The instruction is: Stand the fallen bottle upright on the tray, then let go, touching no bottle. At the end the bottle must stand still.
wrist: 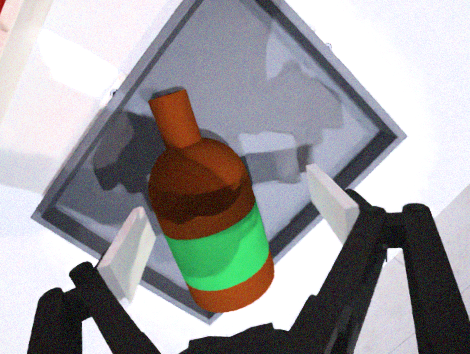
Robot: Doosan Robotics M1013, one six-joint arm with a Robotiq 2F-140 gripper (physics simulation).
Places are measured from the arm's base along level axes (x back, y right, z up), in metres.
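Pixels of known places: gripper, between the fingertips: (227, 203).
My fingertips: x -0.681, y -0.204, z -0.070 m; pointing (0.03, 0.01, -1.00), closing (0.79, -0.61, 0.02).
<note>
Behind a point stands the place of what it marks.
An orange-brown bottle (210, 200) @[x -0.672, y -0.181, z -0.029 m] with a green band lies on its side on the grey tray (215, 60) @[x -0.603, y -0.133, z -0.101 m]. Its neck points to the upper left in the wrist view, and its base reaches over the tray's near corner. My gripper (227, 203) @[x -0.681, y -0.204, z -0.070 m] is open. One pale fingertip is left of the bottle and the other is right of it, with gaps on both sides. The right gap looks wider at the fingertips. Nothing is between the fingers in contact with them. How high the fingertips are above the tray cannot be told exactly.
The tray has a raised rim with dark inner walls, and the fingers overlap its near sides in the view. Dark shadows fall on the tray floor beside the bottle. A pale surface surrounds the tray. A small part of something red shows at the top left corner.
</note>
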